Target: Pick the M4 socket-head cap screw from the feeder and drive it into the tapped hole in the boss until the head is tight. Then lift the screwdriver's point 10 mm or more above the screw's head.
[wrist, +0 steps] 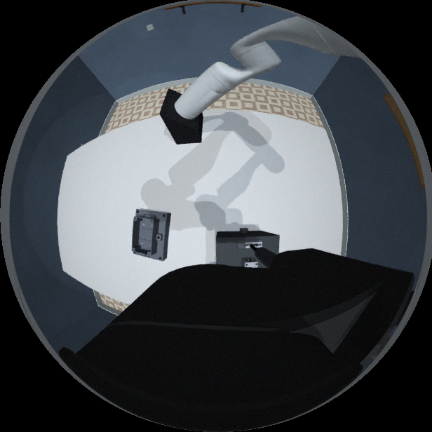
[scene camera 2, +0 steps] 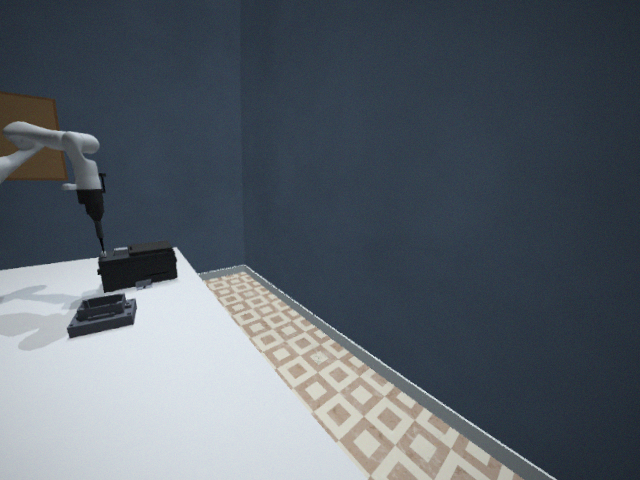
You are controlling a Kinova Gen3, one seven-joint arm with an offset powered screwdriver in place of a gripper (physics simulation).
Observation:
In view: a black screw feeder (wrist: 227, 253).

